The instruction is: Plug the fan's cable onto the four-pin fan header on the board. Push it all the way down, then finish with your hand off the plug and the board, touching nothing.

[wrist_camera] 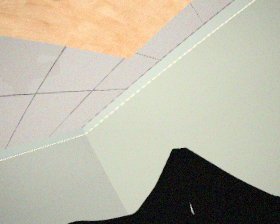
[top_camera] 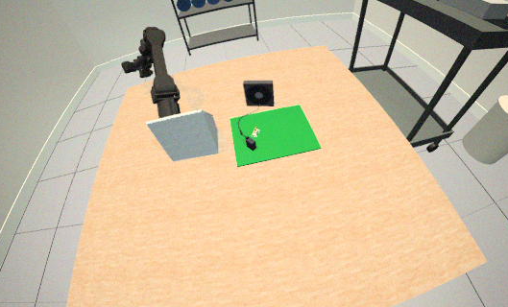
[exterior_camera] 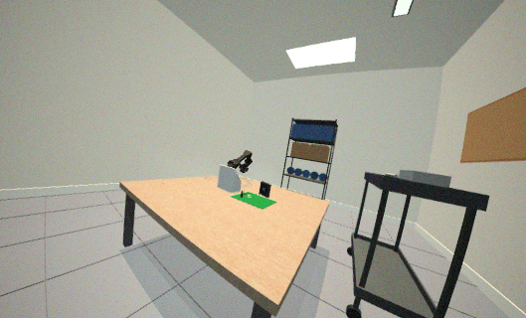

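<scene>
The dark fan plug is 63 cm ahead of my gripper tip, 63 cm to the right of it and 10 cm below it. From my gripper tip the other things lie so: green board: 72 cm ahead, 57 cm to the right, 13 cm below; four-pin fan header: 65 cm ahead, 57 cm to the right, 12 cm below; black square fan: 70 cm ahead, 41 cm to the right, 6 cm below.
</scene>
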